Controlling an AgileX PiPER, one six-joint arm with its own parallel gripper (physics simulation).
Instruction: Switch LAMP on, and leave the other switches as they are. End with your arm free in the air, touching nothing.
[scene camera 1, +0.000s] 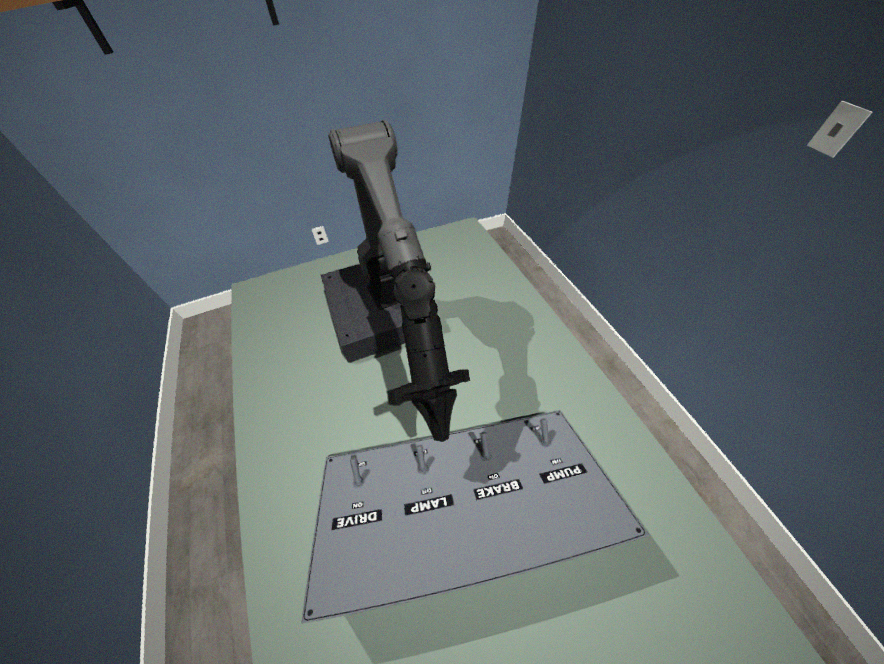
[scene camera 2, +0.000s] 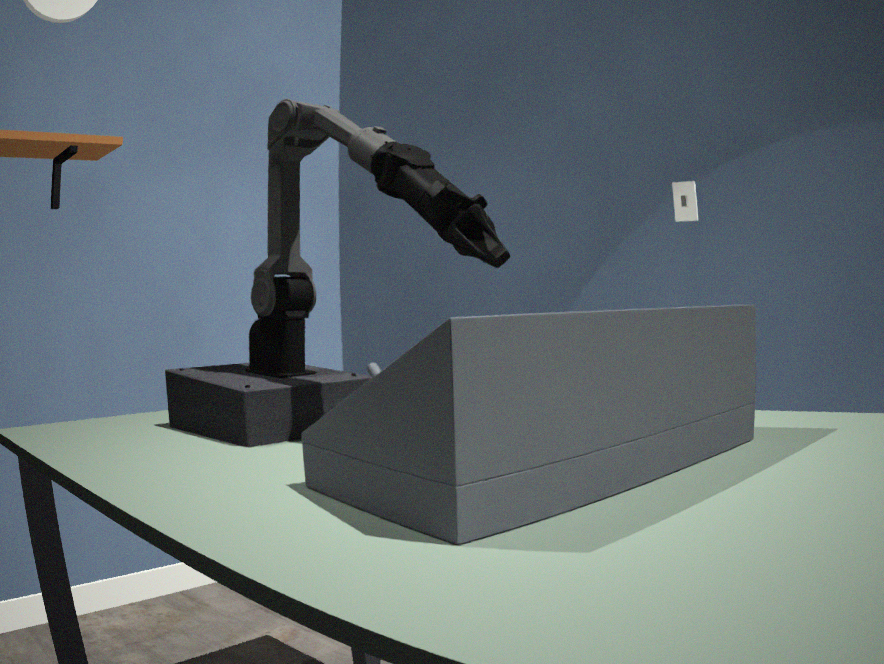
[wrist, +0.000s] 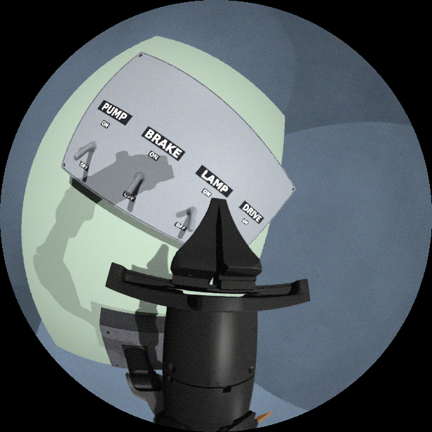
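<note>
The grey sloping switch panel (scene camera 1: 471, 550) (scene camera 2: 600, 393) (wrist: 165, 95) carries DRIVE, LAMP, BRAKE and PUMP levers. The LAMP lever (scene camera 1: 421, 458) (wrist: 189, 220) leans toward its OFF mark, at the edge nearer the arm base. The BRAKE lever (scene camera 1: 482, 446) (wrist: 135, 183) and PUMP lever (scene camera 1: 545, 432) (wrist: 85, 151) lean the same way. The DRIVE lever (scene camera 1: 358, 471) is hidden behind the fingers in the wrist view. My gripper (scene camera 1: 441, 437) (scene camera 2: 502, 258) (wrist: 217, 205) is shut and empty, in the air above the panel, apart from the levers.
The dark arm base block (scene camera 1: 357, 314) (scene camera 2: 207, 403) (wrist: 111, 340) stands behind the panel on the green table (scene camera 1: 285, 400) (scene camera 2: 643, 600). The arm's shadow falls across the BRAKE area. An orange shelf (scene camera 2: 64, 145) is on the wall, far from the gripper.
</note>
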